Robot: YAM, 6 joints.
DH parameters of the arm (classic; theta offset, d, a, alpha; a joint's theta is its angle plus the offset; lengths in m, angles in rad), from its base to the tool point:
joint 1: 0 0.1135 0.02 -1.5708
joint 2: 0 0 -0.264 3.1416
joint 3: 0.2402 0 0.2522 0
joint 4: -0.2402 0 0.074 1.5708
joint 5: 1.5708 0 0 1.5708
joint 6: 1.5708 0.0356 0 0
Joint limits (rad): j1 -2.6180..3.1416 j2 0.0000..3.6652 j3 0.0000..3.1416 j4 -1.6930..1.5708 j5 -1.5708..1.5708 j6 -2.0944..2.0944
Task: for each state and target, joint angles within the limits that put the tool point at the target. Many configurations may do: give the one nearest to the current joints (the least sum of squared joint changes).
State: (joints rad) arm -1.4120 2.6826 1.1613 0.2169 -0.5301 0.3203
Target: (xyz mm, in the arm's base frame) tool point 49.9 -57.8 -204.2
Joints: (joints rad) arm -1.1241 3.2560 0.8472 0.1379 -0.5979 0.3203
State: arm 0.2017 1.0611 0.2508 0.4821 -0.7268 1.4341
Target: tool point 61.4 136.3 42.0
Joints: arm 0.9858 1.6457 0.1052 0.3846 -0.7426 1.4341
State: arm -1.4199 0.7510 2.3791 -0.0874 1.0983 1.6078
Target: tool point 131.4 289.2 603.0
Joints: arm -2.0914 0.7263 2.5396 -0.0066 0.9957 1.6078
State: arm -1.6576 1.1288 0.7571 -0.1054 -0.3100 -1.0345
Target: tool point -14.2 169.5 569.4
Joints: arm -1.4331 0.3875 1.5926 0.1517 -0.2614 -1.0345
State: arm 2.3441 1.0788 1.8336 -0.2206 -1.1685 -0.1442
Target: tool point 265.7 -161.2 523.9
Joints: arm 2.7042 0.3442 2.0382 -0.2302 -1.2246 -0.1442
